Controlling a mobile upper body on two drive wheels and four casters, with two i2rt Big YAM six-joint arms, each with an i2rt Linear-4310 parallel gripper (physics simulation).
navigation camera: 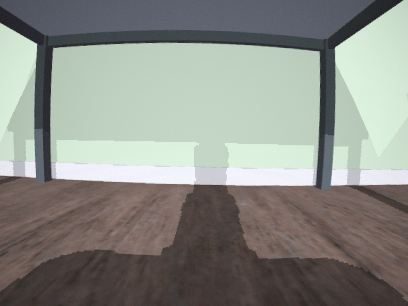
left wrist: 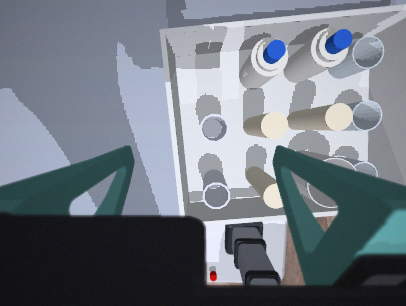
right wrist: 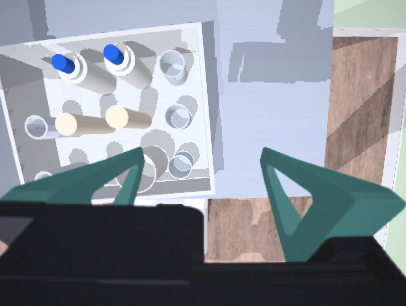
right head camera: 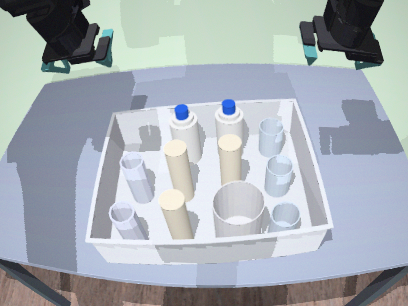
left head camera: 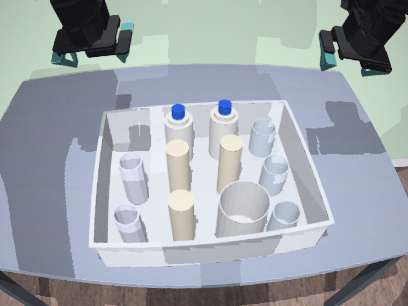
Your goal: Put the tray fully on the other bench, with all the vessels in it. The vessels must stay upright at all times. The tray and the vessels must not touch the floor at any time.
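Frame: origin at the left arm's base, x ahead, y down, z left, level; millimetres.
Seen in the pictures: left gripper, between the fingertips: (left wrist: 203, 153) (right head camera: 89, 67) (left head camera: 100, 62); right gripper, between the fingertips: (right wrist: 202, 153) (right head camera: 332, 64) (left head camera: 342, 70).
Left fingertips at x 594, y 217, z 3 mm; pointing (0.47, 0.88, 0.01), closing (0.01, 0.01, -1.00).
Observation:
Offsets run from my left fingertips to a thing's middle. Level surfaces: height alone.
The white tray {dz -197, dx +28, dy +366 mm} (left head camera: 220, 255) (right head camera: 215, 252) (left wrist: 171, 100) (right wrist: 207, 100) rests on the grey-blue bench {dy +431 mm} (left head camera: 360, 190) (right head camera: 360, 190) (left wrist: 50, 50) (right wrist: 270, 125). Inside stand two blue-capped bottles {dz -130, dx +160, dy +339 mm} (left head camera: 178, 135) {dz -250, dx +179, dy +339 mm} (left head camera: 223, 135), three beige cylinders {dz -134, dx +23, dy +339 mm} (left head camera: 178, 167) {dz -255, dx +40, dy +339 mm} (left head camera: 229, 165) {dz -145, dx -117, dy +339 mm} (left head camera: 181, 217), a wide beaker {dz -277, dx -98, dy +355 mm} (left head camera: 244, 210), three bluish glasses {dz -366, dx +189, dy +383 mm} (left head camera: 262, 137) {dz -379, dx +48, dy +383 mm} (left head camera: 274, 175) {dz -386, dx -96, dy +383 mm} (left head camera: 284, 216) and two lilac glasses {dz -21, dx +17, dy +358 mm} (left head camera: 133, 180) {dz -28, dx -131, dy +358 mm} (left head camera: 129, 222), all upright. My left gripper (left head camera: 95, 59) (right head camera: 82, 65) (left wrist: 203, 153) is open above the tray's left side. My right gripper (left head camera: 351, 67) (right head camera: 340, 61) (right wrist: 202, 153) is open above its right side. Neither holds anything. The other bench does not show.
The navigation camera shows the bench's dark legs (navigation camera: 43, 115) (navigation camera: 327, 115) and its front and side rails overhead, with a green wall (navigation camera: 185, 95) behind. My white base (left wrist: 217, 250) shows beside the tray's near edge in the left wrist view. Wooden floor {dy +1193 mm} (right wrist: 235, 230) lies beyond the bench edges.

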